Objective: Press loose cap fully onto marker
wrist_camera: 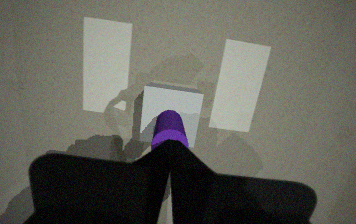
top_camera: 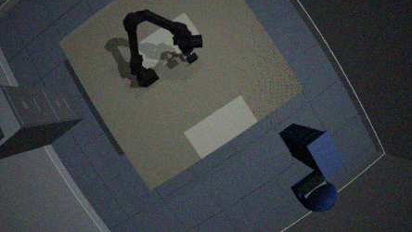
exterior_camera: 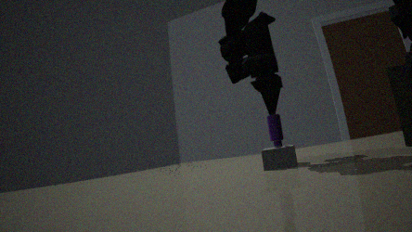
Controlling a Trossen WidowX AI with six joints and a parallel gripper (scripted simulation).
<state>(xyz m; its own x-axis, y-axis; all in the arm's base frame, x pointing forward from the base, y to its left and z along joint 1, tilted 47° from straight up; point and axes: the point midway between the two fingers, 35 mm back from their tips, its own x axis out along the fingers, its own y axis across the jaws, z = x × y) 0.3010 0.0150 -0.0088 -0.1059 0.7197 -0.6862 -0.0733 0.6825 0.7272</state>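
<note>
Right now my gripper tip is 30 mm above the purple cap. The rest, counted from my gripper tip: grey holder block: 90 mm below.
</note>
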